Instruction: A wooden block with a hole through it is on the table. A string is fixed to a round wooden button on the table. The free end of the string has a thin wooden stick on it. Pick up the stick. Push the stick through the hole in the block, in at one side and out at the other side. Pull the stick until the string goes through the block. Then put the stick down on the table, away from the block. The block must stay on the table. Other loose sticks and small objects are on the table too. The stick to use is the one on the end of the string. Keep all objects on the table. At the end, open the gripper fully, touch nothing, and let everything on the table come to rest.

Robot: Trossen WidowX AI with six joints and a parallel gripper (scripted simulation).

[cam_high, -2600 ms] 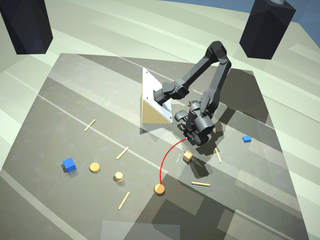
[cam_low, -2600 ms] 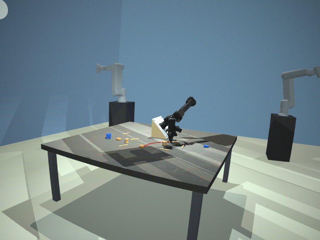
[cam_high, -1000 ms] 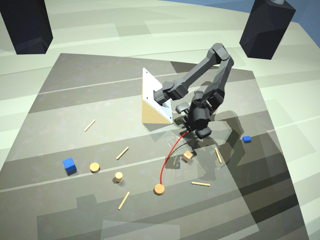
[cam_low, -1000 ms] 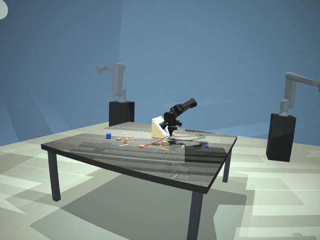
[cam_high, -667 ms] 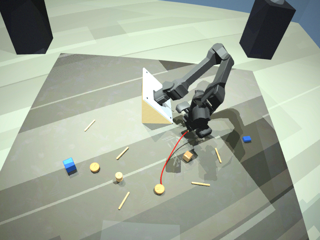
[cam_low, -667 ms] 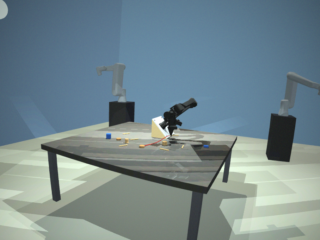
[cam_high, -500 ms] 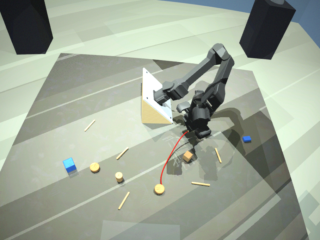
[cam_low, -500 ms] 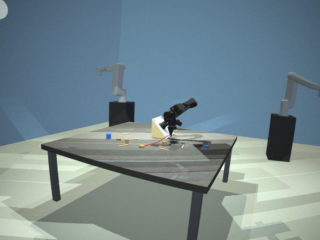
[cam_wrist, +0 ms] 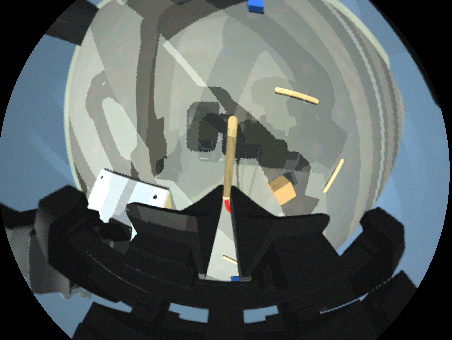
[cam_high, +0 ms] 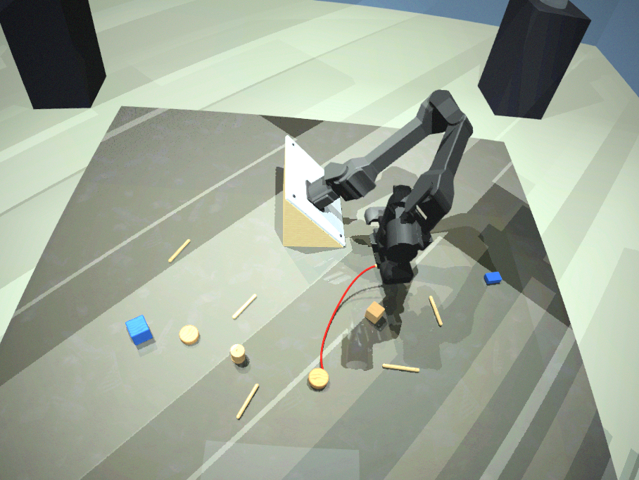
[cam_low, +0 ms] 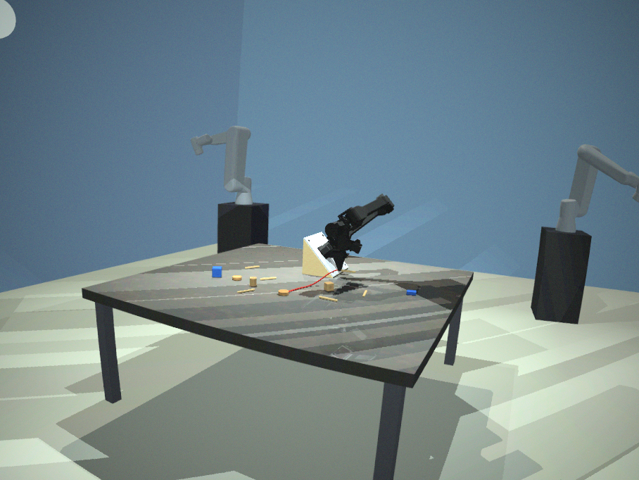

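The wooden stick lies 220 mm ahead of my gripper tip, 40 mm to the left of it and 60 mm below it. The rest, counted from my gripper tip: blue cube (130 mm ahead, 520 mm to the right, 40 mm below); wooden block (90 mm ahead, 10 mm to the right, 50 mm below); short wooden cylinder (180 mm ahead, 310 mm to the right, 50 mm below).
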